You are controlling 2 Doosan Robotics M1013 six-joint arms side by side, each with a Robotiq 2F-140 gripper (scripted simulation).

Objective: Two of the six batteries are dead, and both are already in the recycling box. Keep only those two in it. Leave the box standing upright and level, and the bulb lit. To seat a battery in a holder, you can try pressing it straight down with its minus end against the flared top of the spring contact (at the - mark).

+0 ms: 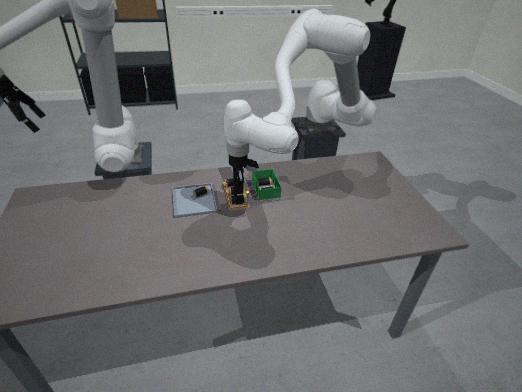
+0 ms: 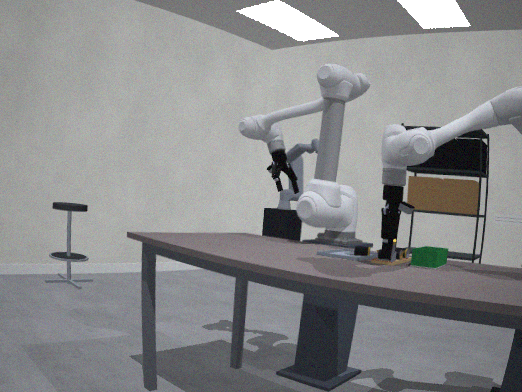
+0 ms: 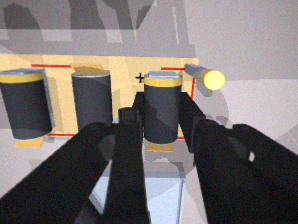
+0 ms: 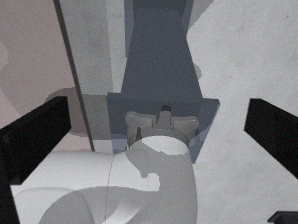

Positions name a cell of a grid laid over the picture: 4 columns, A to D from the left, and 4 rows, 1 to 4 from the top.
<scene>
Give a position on a pale blue tray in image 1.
At B3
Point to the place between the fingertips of the left gripper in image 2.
At C3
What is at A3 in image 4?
The right gripper.
</scene>
